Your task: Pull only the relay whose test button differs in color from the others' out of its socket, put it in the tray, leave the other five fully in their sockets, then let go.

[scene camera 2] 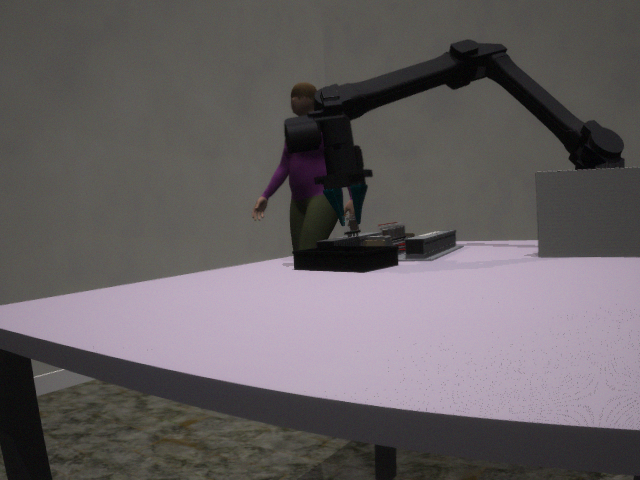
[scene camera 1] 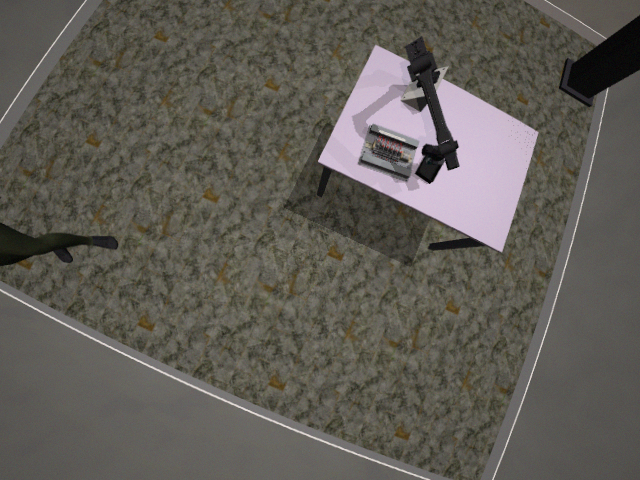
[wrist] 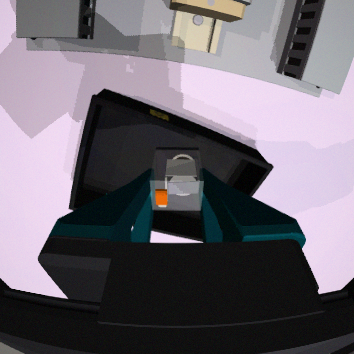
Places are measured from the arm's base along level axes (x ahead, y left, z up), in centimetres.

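Where they show: gripper, between the fingertips: (scene camera 2: 351, 225) (scene camera 1: 428, 161) (wrist: 176, 176); arm's base, origin of its link: (scene camera 2: 605, 202).
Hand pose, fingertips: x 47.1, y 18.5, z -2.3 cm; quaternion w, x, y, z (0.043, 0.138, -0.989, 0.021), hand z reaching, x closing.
Note:
Things, the pixels of their top centre, and the offset from my fingertips. "spot": a spot on its surface instead. Level surfaces: height alone.
- clear-cased relay, centre of its top: (wrist: 180, 196) (scene camera 2: 350, 213) dx +0.0, dy -0.2, dz +2.2 cm
- black tray, centre of its top: (wrist: 167, 188) (scene camera 2: 345, 248) (scene camera 1: 431, 166) dx -0.8, dy +4.1, dz -4.2 cm
- grey panel's wire duct, a spot on its surface: (wrist: 322, 45) spot: dx -8.0, dy -11.0, dz -3.4 cm
- tan rail end piece, a spot on its surface: (wrist: 197, 30) spot: dx +0.2, dy -8.8, dz -7.3 cm
- pink table's, height of its surface: dz -7.7 cm
My gripper (scene camera 2: 351, 221) (wrist: 176, 176) is shut on a clear-cased relay (scene camera 2: 353, 226) (wrist: 182, 175) with an orange test button. The relay is upright, its pins pointing down, a little above the black tray (scene camera 1: 424, 172) (scene camera 2: 330, 261) (wrist: 83, 150). In the wrist view the relay overlaps the tray's inside, toward the tray's near side. The row of other relays (scene camera 1: 388, 148) stands between two ducts on the grey panel. They are too small in scene camera 1 to tell their button colours or how deep they sit. The fingertips are hidden in scene camera 1.
The grey panel's wire duct (scene camera 1: 385, 166) (scene camera 2: 431, 244) (wrist: 322, 45) lies close beside the tray. A tan rail end piece (wrist: 197, 30) shows on the panel. The arm's base stands at the pink table's (scene camera 1: 480, 180) (scene camera 2: 258, 330) far edge. A person (scene camera 1: 31, 243) (scene camera 2: 306, 173) stands beyond the table.

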